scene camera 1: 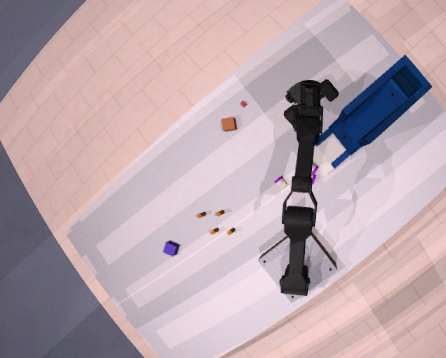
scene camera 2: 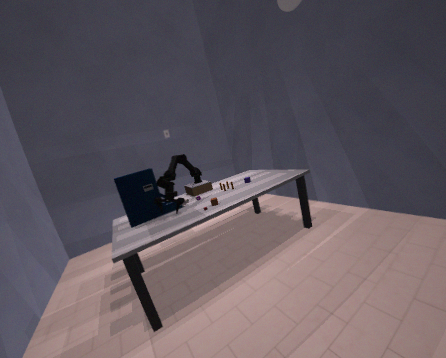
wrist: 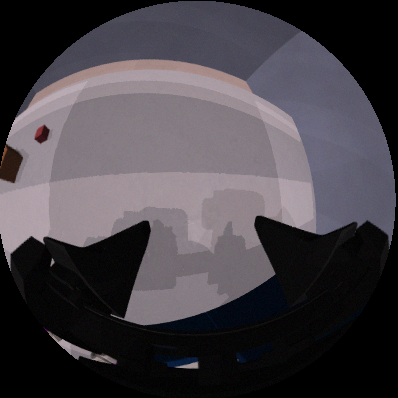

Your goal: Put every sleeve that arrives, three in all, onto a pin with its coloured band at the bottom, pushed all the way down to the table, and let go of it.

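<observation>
One pale sleeve [scene camera 1: 282,183] with a magenta band lies on its side on the table, left of the forearm. Magenta bands of what look like two more sleeves [scene camera 1: 315,168] [scene camera 1: 313,179] show at the forearm's right edge, partly hidden by it. A magenta band [scene camera 2: 198,198] shows small in scene camera 2; I cannot tell whose. Several orange-brown pins [scene camera 1: 215,231] [scene camera 2: 227,185] stand upright in a group, with no sleeve visible on them. My gripper [scene camera 1: 309,90] [wrist: 202,224] is open and empty above the table, beyond the sleeves and beside the blue chute.
The blue chute [scene camera 1: 370,119] [scene camera 2: 137,200] stands to the right, with a pale patch [scene camera 1: 334,147] at its mouth. An orange block [scene camera 1: 229,124] [scene camera 2: 214,201] and a small red cube [scene camera 1: 243,104] [wrist: 42,134] lie left of the gripper. A purple block [scene camera 1: 171,248] [scene camera 2: 247,179] lies beyond the pins.
</observation>
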